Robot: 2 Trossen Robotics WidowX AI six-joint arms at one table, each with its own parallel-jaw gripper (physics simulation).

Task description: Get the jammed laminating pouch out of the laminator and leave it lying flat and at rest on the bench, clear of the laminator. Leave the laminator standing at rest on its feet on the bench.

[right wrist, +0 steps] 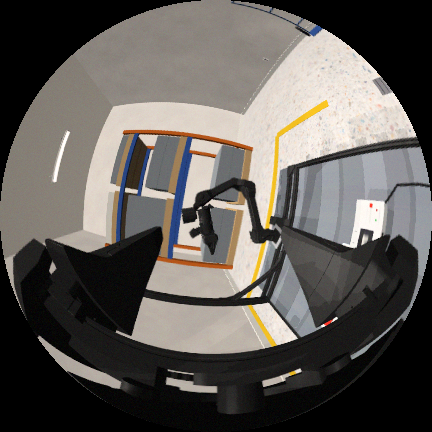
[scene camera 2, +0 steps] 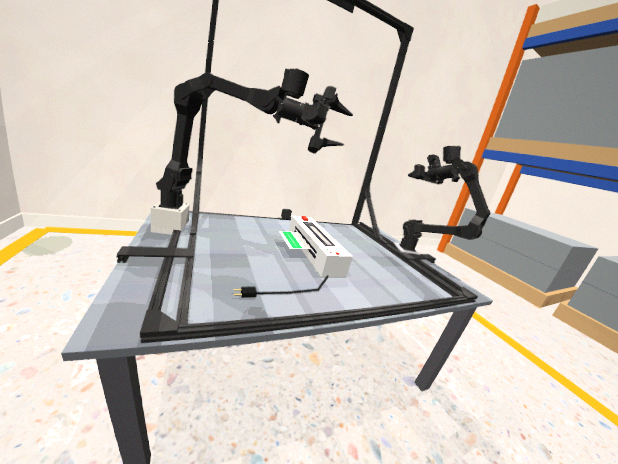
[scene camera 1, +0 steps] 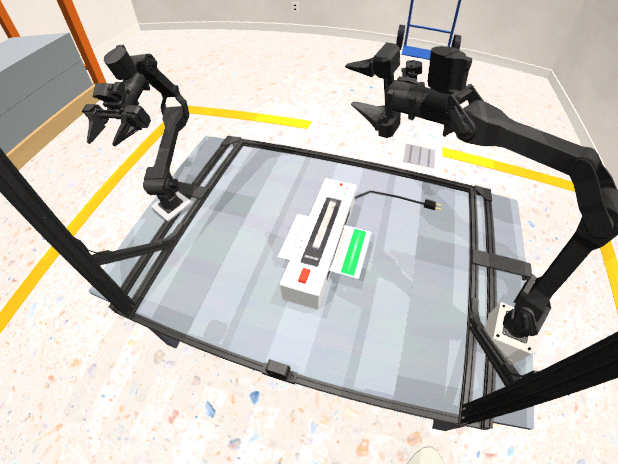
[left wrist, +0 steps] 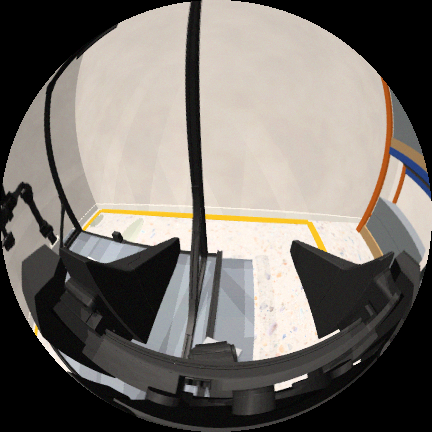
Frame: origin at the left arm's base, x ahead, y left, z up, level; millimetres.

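Seen in the pictures: left gripper, between the fingertips: [right wrist: 210, 251] [scene camera 1: 100, 144] [left wrist: 237, 245]; right gripper, between the fingertips: [right wrist: 222, 232] [scene camera 2: 348, 130] [scene camera 1: 348, 85]; left arm's base, origin of its link: [right wrist: 275, 235] [scene camera 2: 407, 248] [scene camera 1: 170, 203] [left wrist: 215, 357]; right arm's base, origin of its link: [scene camera 2: 171, 205] [scene camera 1: 516, 327] [left wrist: 53, 240].
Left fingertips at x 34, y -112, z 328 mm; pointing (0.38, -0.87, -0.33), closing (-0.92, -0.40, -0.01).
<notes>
Pixels of each thing's top centre, then the offset from my left fingertips to it. "*": a spot on its surface instead. Level surfaces: height alone.
- bench, height of its surface: dz -356 mm
- pouch, a spot on its surface: [scene camera 1: 355, 252] [scene camera 2: 290, 239] * dx +534, dy +306, dz -316 mm
- flat white piece, a spot on its surface: [scene camera 1: 291, 239] * dx +373, dy +236, dz -317 mm
- plug, centre of its top: [scene camera 2: 249, 289] [scene camera 1: 430, 203] dx +617, dy +629, dz -342 mm
- small black block, a spot on its surface: [scene camera 1: 278, 369] [scene camera 2: 286, 209] * dx +579, dy -54, dz -302 mm
The white laminator [scene camera 1: 301, 294] [scene camera 2: 334, 266] stands on the bench [scene camera 1: 240, 320] [scene camera 2: 220, 270]; part of it shows in the right wrist view [right wrist: 368, 212]. The pouch [scene camera 1: 355, 252] [scene camera 2: 292, 240], white-edged with a green panel, sticks out of its long side, at the right in scene camera 1. A flat white piece [scene camera 1: 291, 239] juts from the opposite side; I cannot tell if it is pouch or tray. My left gripper [scene camera 1: 102, 143] [left wrist: 237, 245] is open and empty, high beyond the bench's left edge in scene camera 1. My right gripper [scene camera 1: 350, 85] [scene camera 2: 347, 129] is open and empty, high above the bench.
A black cord runs from the laminator to a plug [scene camera 1: 430, 204] [scene camera 2: 248, 291] on the bench. A black frame [scene camera 1: 350, 161] [scene camera 2: 310, 322] borders the work area, with uprights [scene camera 2: 387, 115] rising from it. A small black block [scene camera 1: 278, 369] [scene camera 2: 286, 214] sits on one rail.
</notes>
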